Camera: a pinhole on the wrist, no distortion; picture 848 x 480 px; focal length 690.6 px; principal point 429.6 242.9 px. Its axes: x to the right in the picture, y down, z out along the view. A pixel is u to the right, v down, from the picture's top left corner.
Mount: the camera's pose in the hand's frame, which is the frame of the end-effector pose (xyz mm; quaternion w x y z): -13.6 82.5 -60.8 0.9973 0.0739 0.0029 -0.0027
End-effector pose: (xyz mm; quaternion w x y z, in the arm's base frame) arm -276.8 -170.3 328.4 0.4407 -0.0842 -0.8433 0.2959
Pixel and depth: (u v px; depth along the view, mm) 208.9 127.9 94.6
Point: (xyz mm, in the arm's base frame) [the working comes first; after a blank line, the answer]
In the camera's frame: -30.2 -15.8 94.6

-281.5 -157.7 254.5
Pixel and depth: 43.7 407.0 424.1
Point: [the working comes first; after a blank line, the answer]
In the camera's frame: -237.0 100.8 424.1

-440.6 -331.4 -76.3
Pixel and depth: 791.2 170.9 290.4
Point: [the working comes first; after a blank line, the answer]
In the camera's frame: 152.1 -30.3 290.4

-536.7 -200.6 323.7
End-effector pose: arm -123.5 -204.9 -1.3 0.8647 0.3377 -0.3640 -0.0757
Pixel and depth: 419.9 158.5 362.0
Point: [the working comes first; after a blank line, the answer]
In the camera's frame: -5.1 -44.2 362.0

-332.0 -363.4 126.9
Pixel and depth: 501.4 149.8 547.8
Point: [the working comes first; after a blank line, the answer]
In the camera's frame: 57.0 -73.8 547.8

-401.8 -525.1 217.6
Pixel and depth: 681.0 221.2 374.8
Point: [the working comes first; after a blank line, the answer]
In the camera's frame: 136.4 -11.8 374.8

-244.1 -403.1 236.2
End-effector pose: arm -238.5 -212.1 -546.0 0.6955 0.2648 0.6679 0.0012
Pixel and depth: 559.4 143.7 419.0
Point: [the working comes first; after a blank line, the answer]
In the camera's frame: 78.8 -60.2 419.0

75.0 -348.2 -633.9
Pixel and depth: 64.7 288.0 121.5
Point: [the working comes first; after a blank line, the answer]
In the camera's frame: -64.2 7.9 121.5

-164.5 -199.3 -449.5
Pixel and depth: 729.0 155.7 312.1
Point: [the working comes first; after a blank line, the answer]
In the camera's frame: 135.3 -39.4 312.1

-2.0 -259.5 -669.3
